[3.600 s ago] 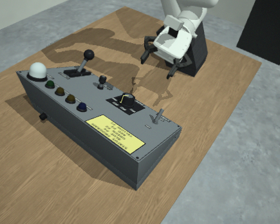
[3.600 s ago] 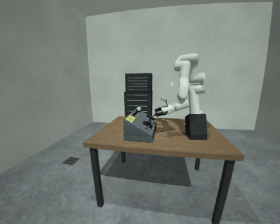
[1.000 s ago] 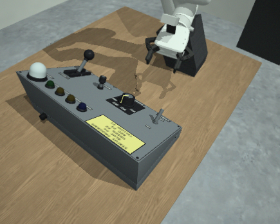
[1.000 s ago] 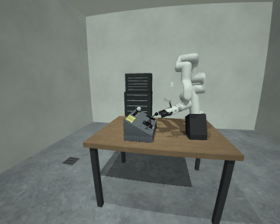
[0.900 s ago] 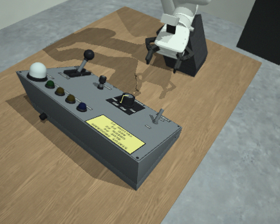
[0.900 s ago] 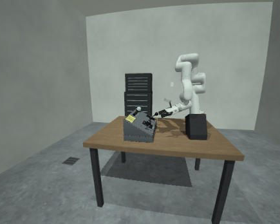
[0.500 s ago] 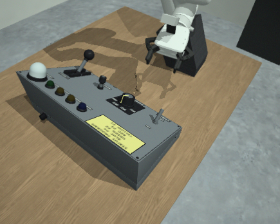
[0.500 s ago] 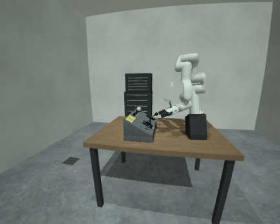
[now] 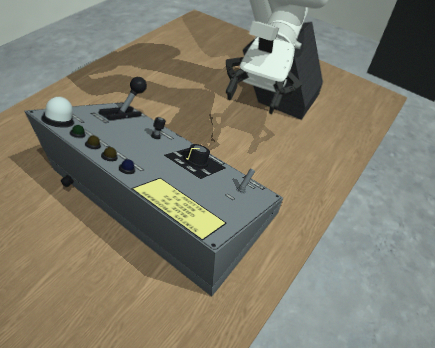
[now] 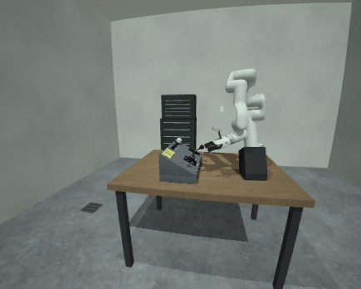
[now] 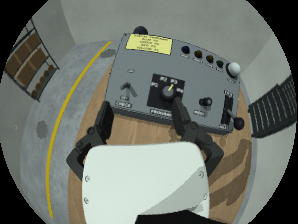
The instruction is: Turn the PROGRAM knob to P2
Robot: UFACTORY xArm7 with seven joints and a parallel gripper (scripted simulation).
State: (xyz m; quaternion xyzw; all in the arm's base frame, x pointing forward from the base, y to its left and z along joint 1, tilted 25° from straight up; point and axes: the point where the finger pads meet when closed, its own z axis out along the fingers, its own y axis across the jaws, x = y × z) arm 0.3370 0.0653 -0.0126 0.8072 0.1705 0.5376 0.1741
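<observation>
Now: hand 8 cm short of the small slider knob, 18 cm to the left of it and 9 cm above it. Round my hand: metal toggle switch: 12 cm ahead, 5 cm to the left, 10 cm below; grey console: 13 cm ahead, 13 cm to the right, 12 cm below; ball-topped lever: 4 cm ahead, 30 cm to the right, 9 cm below.
</observation>
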